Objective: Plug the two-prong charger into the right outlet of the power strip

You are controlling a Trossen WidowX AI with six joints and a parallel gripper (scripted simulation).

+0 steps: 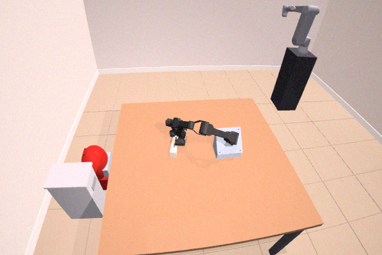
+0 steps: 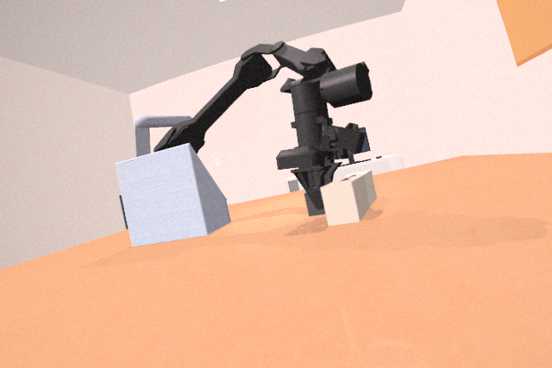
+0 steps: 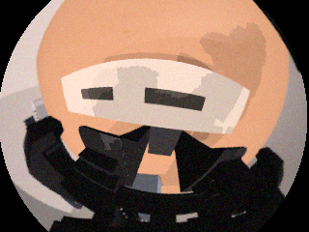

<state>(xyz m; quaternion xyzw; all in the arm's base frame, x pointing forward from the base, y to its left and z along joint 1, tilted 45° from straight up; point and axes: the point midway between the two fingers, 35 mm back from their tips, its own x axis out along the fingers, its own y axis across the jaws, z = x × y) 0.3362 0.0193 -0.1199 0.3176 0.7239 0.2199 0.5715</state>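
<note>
The two-prong charger is 2 cm ahead of my gripper tip and 1 cm above it.
</note>
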